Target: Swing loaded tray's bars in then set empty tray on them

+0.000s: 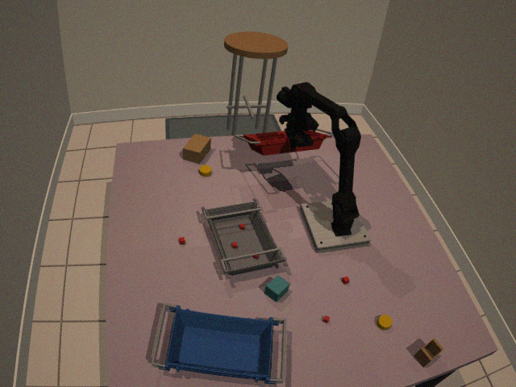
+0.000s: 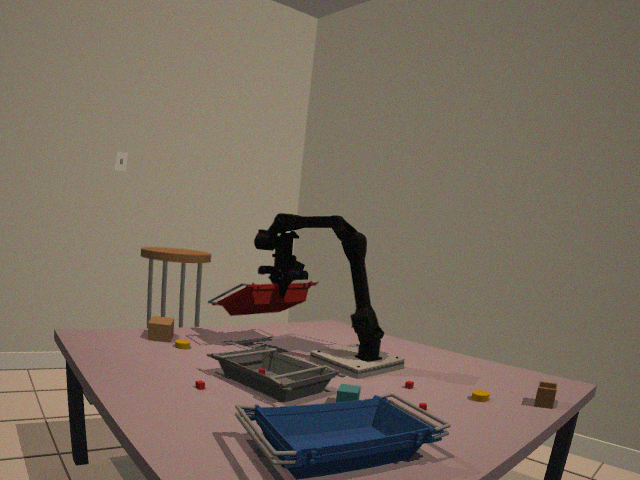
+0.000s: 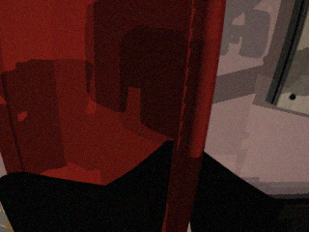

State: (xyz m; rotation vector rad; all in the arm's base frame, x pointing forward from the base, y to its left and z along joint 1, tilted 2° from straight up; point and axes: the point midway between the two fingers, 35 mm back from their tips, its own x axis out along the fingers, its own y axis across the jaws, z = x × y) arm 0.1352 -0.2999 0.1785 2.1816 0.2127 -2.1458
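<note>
Now: gripper tip 1 cm short of the red tray, 8 cm to the left of it and 1 cm above it. Round my gripper tip: teal cube: 15 cm ahead, 51 cm to the left, 16 cm below; small brown box: 29 cm behind, 86 cm to the left, 16 cm below; tan box: 35 cm ahead, 22 cm to the right, 15 cm below.
</note>
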